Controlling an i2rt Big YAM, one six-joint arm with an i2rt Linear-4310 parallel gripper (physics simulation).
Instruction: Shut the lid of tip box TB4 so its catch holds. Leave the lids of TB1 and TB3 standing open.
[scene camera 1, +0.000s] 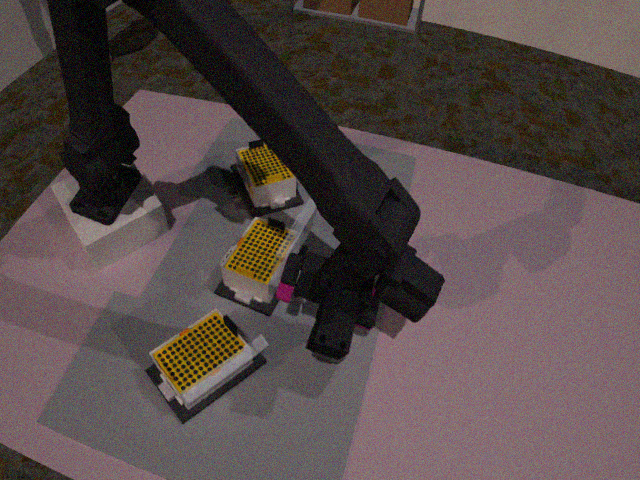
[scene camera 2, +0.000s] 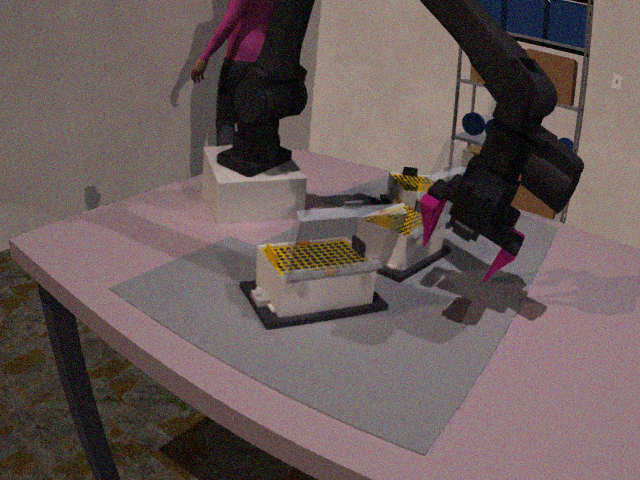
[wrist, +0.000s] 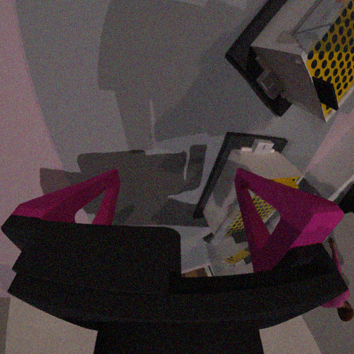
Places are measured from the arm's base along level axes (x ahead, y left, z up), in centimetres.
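Pixels of known places: gripper, fingertip midpoint: (scene camera 1: 315, 308) (scene camera 2: 455, 262); arm's base, origin of the base link: (scene camera 1: 106, 193) (scene camera 2: 253, 160).
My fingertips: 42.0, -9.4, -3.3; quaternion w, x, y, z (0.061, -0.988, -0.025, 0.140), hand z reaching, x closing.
Observation:
Ahead of a thing's pixels: the offset from my fingertips to its top centre, as dx, dy, dz. "spot": to the spot under its first point. Level surfaces: height alone.
My gripper (scene camera 1: 323, 310) (scene camera 2: 454, 262) (wrist: 176, 174) is open and empty, its magenta fingers pointing down on the right side of TB4, above the mat. TB4 (scene camera 1: 260, 253) (scene camera 2: 419, 245) (wrist: 260, 165) is the middle box, with a yellow rack. Its clear lid @[spot: -4.7, +8.4, +9.7] (scene camera 1: 303, 219) (scene camera 2: 450, 173) stands open on the gripper's side, partly hidden by fingers and arm. TB3 (scene camera 1: 199, 353) (scene camera 2: 315, 258) (wrist: 337, 55) is nearest the scene cameras, its lid @[-8.1, -15.8, +10.2] (scene camera 1: 260, 345) (scene camera 2: 330, 219) standing open. TB1 @[-18.1, +28.1, +2.3] (scene camera 1: 266, 167) (scene camera 2: 408, 181) is farthest back; the arm hides its lid in scene camera 1. No label is readable.
The boxes stand on a grey mat @[dz -5.1] (scene camera 1: 206, 449) (scene camera 2: 392, 392) on the pink table @[dz -5.4] (scene camera 1: 491, 403) (scene camera 2: 578, 361). The arm's base stands on a white block (scene camera 1: 124, 232) (scene camera 2: 258, 198) at the left. A shelf unit (scene camera 2: 584, 77) and a person in magenta (scene camera 2: 253, 38) are behind the table.

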